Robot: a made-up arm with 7 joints.
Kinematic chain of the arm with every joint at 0, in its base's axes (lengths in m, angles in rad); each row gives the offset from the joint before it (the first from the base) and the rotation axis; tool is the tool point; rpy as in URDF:
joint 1: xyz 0 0 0.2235 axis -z
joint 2: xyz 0 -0.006 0.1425 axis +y
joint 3: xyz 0 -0.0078 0.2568 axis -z
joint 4: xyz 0 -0.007 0.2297 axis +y
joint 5: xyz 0 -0.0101 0.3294 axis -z
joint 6: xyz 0 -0.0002 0.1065 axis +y
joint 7: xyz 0 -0.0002 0.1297 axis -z
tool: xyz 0 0 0 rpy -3.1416 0 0
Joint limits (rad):
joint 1: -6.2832..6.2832
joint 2: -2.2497..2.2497
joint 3: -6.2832..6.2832
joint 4: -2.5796..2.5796
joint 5: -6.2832..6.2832
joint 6: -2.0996..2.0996
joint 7: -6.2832..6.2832
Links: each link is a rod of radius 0.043 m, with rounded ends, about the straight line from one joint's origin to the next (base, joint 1, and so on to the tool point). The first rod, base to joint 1, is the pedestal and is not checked.
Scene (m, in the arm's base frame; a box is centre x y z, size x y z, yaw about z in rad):
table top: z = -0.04
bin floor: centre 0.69 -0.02 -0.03 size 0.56 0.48 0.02 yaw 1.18
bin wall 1: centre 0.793 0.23 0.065 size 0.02 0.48 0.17 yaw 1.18
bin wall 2: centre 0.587 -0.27 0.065 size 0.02 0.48 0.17 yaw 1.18
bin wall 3: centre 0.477 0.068 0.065 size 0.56 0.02 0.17 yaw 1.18
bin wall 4: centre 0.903 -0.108 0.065 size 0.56 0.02 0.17 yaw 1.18
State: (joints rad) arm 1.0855 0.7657 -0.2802 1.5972 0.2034 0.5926 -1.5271
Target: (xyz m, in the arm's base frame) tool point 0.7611 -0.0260 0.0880
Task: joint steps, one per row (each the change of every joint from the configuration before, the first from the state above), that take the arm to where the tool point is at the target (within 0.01 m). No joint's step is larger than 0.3 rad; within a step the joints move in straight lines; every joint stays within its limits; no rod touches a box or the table.
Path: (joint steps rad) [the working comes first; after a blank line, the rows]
Joints at the target: 0.3711 1.2746 -0.5589 1.2628 0.1869 0.4106 -1.5271
Straight joint move there: touches bin wall 2.

1: -0.1622 0.0945 -0.1372 -0.1616 0.0620 -0.1961 0.1020
2: -0.1622 0.0944 -0.1373 -0.1616 0.0620 -0.1962 0.1020
3: -0.1950 0.1600 -0.0021 -0.0056 -0.0703 0.1052 -0.1020
4: -0.1950 0.1600 -0.0021 -0.0056 -0.0702 0.1051 -0.1020

